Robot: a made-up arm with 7 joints.
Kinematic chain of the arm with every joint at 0, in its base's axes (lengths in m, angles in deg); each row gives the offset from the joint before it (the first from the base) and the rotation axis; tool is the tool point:
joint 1: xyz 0 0 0.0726 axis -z
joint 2: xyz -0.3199 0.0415 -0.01 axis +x
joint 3: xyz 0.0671 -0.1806 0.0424 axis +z
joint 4: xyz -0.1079 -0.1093 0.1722 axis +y
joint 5: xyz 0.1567 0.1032 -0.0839 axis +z
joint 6: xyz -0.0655 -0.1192 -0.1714 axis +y
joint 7: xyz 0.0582 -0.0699 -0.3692 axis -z
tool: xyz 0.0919 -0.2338 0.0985
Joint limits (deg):
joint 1: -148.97..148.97
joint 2: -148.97..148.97
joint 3: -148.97..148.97
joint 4: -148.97..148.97
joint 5: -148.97..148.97
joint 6: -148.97..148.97
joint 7: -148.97..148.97
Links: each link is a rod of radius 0.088 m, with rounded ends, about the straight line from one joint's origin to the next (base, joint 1, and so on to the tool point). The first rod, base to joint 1, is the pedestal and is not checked.
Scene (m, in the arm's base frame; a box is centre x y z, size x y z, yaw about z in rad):
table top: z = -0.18
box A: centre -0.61 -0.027 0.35 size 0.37 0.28 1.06 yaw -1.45
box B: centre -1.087 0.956 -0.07 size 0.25 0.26 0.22 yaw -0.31
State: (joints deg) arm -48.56 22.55 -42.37 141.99 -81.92 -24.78 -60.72
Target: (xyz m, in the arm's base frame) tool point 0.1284 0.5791 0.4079
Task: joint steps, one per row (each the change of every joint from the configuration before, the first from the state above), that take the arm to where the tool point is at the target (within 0.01 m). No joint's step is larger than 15 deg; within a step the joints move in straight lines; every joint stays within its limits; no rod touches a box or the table.
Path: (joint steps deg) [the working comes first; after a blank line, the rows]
Joints at the target: 21.54 -5.80 -116.02 109.95 -85.19 18.15 -78.87
Straight joint move there: touches box A.

1: 3.23 3.03 -14.82 1.16 -1.13 7.87 2.80
2: 3.23 3.02 -14.81 1.17 -1.13 7.87 2.79
3: 3.23 3.03 -14.82 1.16 -1.14 7.86 2.80
4: 3.22 3.02 -14.82 1.16 -1.13 7.87 2.80
5: 3.23 3.03 -14.81 1.17 -1.13 7.87 2.79
6: 3.23 3.02 -14.82 1.16 -1.13 7.87 2.80
7: 6.11 -9.86 7.65 -14.04 -2.99 -4.32 -12.11
8: 6.11 -9.86 7.64 -14.04 -2.98 -4.31 -12.10
9: 6.10 -9.86 7.65 -14.04 -2.99 -4.31 -12.11
10: 10.81 -5.64 -2.56 1.03 4.16 2.88 0.46
11: 10.80 -5.64 -2.56 1.04 4.16 2.89 0.47
12: 10.80 -5.64 -2.57 1.03 4.16 2.89 0.46

